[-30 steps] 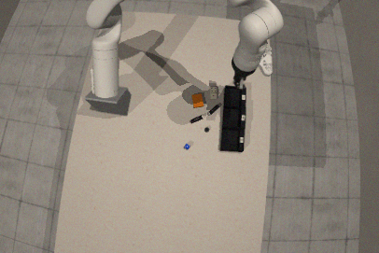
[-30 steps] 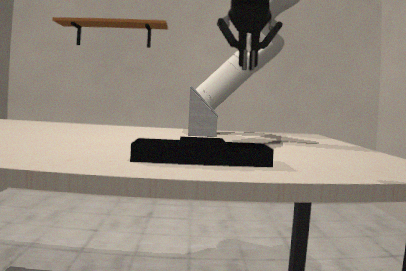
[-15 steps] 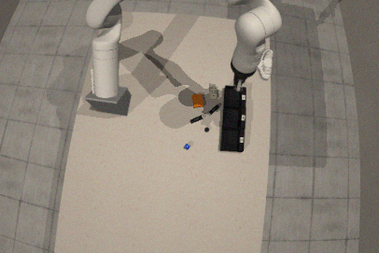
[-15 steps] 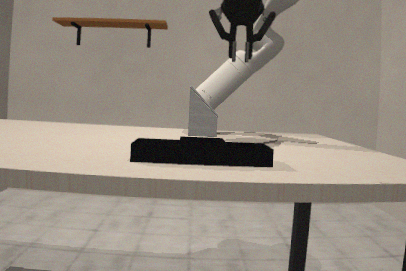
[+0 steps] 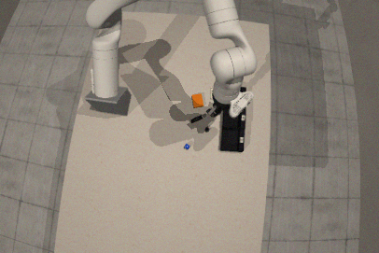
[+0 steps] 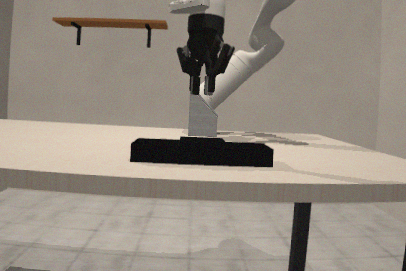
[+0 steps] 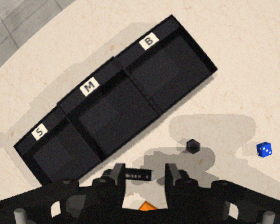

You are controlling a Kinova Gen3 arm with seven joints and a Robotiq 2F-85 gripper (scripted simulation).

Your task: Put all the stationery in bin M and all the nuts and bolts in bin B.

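The dark hex nut lies 14 cm below my hand, 5 cm to the right of it and 3 cm behind it. From my hand the other things lie so: black bin row 12 cm below, 6 cm ahead, 1 cm to the left; orange block 14 cm below, 9 cm behind, 5 cm to the left; small cream piece 14 cm below, 10 cm to the left, 4 cm behind.
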